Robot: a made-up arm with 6 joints. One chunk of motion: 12 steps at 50 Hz.
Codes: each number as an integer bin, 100 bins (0 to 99) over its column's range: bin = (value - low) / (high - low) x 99, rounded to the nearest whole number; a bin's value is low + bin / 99 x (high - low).
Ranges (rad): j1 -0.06..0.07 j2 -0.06..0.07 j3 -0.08..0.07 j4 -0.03..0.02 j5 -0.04..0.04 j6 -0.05..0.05
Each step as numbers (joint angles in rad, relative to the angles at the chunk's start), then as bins.
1 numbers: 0.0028 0.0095 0.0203 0.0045 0.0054 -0.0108
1 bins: 48 53 66 68 56 39
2 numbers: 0.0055 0.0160 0.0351 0.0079 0.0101 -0.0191
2 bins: 50 58 76 75 62 31
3 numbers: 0.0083 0.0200 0.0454 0.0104 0.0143 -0.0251
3 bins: 52 61 83 80 67 25
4 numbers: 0.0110 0.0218 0.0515 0.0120 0.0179 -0.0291
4 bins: 54 62 87 83 72 21
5 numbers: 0.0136 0.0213 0.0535 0.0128 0.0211 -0.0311
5 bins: 56 62 88 85 76 19
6 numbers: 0.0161 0.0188 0.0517 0.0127 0.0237 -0.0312
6 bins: 58 60 87 85 79 19
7 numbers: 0.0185 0.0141 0.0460 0.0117 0.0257 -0.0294
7 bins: 60 56 83 83 81 20
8 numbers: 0.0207 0.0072 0.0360 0.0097 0.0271 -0.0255
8 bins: 61 51 77 79 83 24
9 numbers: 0.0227 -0.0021 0.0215 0.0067 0.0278 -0.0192
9 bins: 63 44 67 73 84 30
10 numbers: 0.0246 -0.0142 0.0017 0.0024 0.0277 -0.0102
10 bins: 64 35 54 64 84 39
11 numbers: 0.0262 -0.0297 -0.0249 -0.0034 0.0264 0.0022
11 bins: 66 23 36 53 82 52
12 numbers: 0.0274 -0.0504 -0.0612 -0.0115 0.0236 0.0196
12 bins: 67 7 12 37 79 69
